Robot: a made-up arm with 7 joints.
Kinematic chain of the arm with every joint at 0, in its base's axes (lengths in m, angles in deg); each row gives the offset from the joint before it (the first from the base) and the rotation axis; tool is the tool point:
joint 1: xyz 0 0 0.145 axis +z
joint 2: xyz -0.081 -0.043 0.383 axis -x
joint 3: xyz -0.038 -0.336 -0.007 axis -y
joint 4: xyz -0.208 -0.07 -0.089 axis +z
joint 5: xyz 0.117 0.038 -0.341 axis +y
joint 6: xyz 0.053 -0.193 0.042 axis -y
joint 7: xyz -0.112 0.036 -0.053 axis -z
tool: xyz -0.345 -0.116 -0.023
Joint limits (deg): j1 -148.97..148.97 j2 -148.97..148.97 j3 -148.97..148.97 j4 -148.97..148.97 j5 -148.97..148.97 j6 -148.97..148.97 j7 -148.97..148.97
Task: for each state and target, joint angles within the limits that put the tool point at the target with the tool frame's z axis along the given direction. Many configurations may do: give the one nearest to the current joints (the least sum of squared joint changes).
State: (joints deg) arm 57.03 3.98 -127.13 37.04 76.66 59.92 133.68
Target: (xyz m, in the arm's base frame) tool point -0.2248 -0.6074 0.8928 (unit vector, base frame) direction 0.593 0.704 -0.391
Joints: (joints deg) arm 30.96 -24.35 -111.02 39.37 83.04 72.98 111.36
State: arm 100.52 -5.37 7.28 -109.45 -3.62 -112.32 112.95
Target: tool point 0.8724 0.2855 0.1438 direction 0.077 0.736 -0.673
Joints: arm 115.27 -3.27 57.10 -115.61 25.96 -126.18 66.41
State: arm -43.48 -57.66 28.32 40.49 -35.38 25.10 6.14
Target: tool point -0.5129 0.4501 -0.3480 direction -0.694 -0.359 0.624
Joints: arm -51.59 -50.95 -16.63 -0.19 -13.70 11.55 -15.85
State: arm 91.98 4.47 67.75 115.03 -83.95 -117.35 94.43
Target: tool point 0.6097 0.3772 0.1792 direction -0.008 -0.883 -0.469
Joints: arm 115.82 6.47 68.94 146.89 -72.56 -126.63 110.23
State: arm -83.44 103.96 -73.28 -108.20 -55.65 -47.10 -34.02
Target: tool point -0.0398 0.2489 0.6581 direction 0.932 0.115 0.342
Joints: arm -68.12 99.34 -57.34 -139.99 -25.02 -74.00 12.78
